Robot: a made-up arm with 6 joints.
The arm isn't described. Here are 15 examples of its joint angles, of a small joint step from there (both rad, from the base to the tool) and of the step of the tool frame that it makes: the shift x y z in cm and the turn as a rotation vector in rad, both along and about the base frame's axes.
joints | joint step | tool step
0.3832 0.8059 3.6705 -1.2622 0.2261 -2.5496 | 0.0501 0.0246 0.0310 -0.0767 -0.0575 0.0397 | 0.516 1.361 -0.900 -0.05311 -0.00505 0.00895
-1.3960 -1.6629 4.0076 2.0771 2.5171 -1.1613 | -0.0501 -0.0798 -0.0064 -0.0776 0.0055 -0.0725 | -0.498 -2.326 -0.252 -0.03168 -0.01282 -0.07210
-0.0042 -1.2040 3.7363 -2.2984 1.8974 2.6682 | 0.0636 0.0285 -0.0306 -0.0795 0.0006 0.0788 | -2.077 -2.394 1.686 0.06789 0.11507 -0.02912
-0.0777 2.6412 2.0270 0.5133 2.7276 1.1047 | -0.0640 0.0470 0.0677 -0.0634 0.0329 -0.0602 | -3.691 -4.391 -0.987 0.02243 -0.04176 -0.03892
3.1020 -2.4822 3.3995 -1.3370 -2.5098 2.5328 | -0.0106 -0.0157 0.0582 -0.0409 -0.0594 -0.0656 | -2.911 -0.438 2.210 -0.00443 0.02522 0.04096
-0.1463 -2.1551 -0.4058 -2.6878 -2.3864 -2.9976 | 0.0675 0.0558 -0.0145 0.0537 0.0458 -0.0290 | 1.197 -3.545 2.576 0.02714 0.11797 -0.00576
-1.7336 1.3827 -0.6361 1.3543 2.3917 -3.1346 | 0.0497 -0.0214 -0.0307 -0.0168 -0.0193 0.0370 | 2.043 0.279 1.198 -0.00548 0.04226 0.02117
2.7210 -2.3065 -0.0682 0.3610 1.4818 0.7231 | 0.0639 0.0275 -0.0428 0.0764 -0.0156 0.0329 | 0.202 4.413 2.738 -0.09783 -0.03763 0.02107
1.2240 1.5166 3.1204 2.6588 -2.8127 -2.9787 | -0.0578 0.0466 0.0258 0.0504 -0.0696 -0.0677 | 3.030 1.594 -2.279 0.05264 -0.00384 -0.17263
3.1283 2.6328 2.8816 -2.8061 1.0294 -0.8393 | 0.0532 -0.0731 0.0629 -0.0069 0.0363 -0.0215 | -1.095 -3.970 8.405 -0.02738 0.10739 0.03066
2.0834 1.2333 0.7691 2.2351 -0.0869 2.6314 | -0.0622 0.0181 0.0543 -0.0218 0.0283 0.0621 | 5.032 4.123 1.019 0.02649 -0.01742 -0.02709
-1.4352 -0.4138 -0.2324 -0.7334 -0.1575 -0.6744 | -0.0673 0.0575 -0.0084 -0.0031 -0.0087 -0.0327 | -1.677 -1.974 -2.067 0.07903 -0.02681 -0.06012
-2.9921 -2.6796 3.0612 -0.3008 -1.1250 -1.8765 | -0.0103 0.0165 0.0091 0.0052 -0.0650 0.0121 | 1.069 0.324 0.183 0.00278 -0.06656 0.02030
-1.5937 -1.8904 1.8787 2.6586 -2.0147 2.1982 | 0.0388 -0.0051 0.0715 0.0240 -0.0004 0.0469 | -3.044 -1.977 -2.484 -0.05767 0.02061 0.07099
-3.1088 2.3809 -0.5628 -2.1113 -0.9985 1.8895 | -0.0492 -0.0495 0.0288 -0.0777 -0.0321 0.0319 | -2.278 -1.616 -2.634 0.05539 0.11901 -0.07512
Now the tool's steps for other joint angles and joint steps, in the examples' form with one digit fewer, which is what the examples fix.
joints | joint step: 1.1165 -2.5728 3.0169 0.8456 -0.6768 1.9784 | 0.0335 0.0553 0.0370 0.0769 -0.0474 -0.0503
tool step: -2.12 -1.18 1.43 -0.0492 -0.0502 0.0147
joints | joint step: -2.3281 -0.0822 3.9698 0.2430 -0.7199 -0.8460 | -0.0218 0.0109 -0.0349 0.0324 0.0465 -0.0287
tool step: 1.38 0.28 0.95 -0.0042 0.0013 -0.0100
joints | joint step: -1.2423 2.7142 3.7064 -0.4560 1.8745 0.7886 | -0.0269 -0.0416 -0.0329 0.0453 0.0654 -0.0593
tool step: -1.44 -1.24 1.58 -0.1041 0.0238 -0.0686
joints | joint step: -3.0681 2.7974 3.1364 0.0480 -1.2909 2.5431 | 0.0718 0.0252 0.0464 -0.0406 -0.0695 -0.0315
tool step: 0.73 -4.33 -0.11 -0.0509 -0.0533 0.0578
